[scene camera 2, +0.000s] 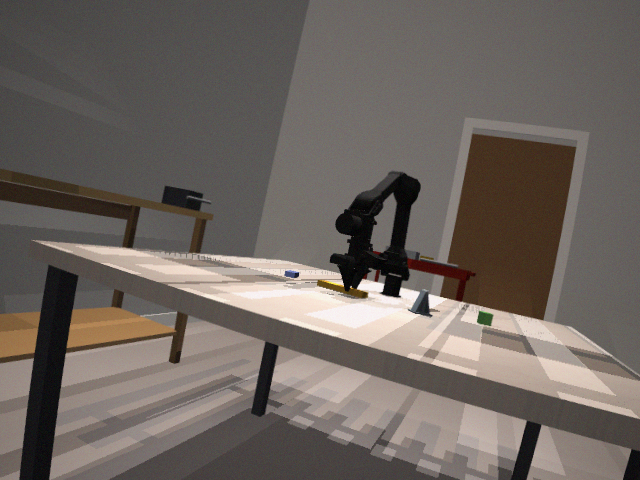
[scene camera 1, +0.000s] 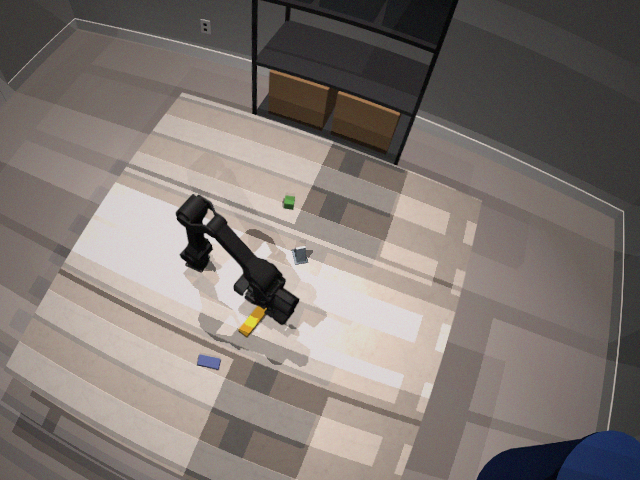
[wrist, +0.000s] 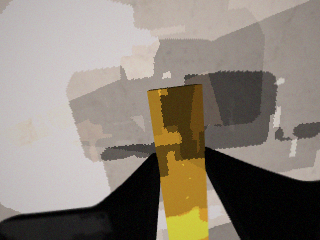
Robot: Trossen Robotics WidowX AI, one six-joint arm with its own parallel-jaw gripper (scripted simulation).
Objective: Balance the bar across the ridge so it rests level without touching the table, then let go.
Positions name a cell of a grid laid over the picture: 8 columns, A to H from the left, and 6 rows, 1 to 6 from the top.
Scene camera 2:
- my gripper: E4
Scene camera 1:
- my gripper: D4
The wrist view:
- my gripper: E4
